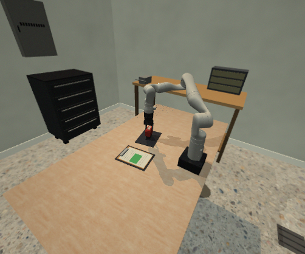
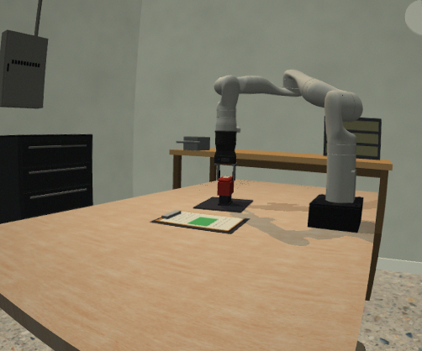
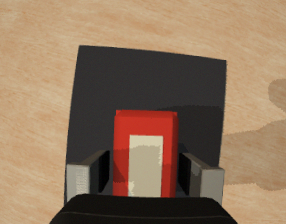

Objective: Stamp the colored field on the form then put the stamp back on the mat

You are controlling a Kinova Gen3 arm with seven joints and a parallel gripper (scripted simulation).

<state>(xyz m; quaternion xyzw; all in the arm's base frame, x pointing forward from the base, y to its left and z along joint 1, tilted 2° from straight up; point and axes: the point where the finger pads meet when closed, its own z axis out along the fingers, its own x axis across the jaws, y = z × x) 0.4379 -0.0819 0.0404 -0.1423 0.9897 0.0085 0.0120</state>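
The red stamp lies 60 mm below my hand. The rest, counted from my hand: clipboard 280 mm to the left, 100 mm below, 50 mm behind; dark mat 110 mm below.
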